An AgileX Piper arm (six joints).
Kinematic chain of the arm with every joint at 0, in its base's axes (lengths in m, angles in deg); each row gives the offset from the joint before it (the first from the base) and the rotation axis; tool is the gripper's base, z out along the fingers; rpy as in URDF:
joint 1: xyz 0 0 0.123 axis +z
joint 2: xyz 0 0 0 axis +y
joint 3: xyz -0.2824 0 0.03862 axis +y
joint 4: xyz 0.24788 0 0.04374 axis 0.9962 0 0.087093
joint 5: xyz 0 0 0 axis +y
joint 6: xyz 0.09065 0 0.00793 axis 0.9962 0 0.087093
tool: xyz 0 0 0 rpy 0 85 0
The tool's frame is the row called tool.
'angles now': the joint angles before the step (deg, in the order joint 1, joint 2, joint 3, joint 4, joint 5, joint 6). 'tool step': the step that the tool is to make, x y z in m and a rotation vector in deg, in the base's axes. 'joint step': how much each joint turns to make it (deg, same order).
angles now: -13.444, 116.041, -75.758, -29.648, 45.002, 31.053
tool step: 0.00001, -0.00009, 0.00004, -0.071, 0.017, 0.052
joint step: 0.000, 0.000, 0.000, -0.089, 0.000, 0.000
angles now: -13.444, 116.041, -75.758, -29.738, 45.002, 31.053
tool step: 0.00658, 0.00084, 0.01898, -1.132, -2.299, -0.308
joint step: 0.496, -1.200, -2.534, -0.273, 1.566, 0.336
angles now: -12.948, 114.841, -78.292, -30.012, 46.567, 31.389
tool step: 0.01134, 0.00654, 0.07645, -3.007, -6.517, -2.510
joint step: 1.832, -4.565, -10.110, 0.199, 8.941, 0.220
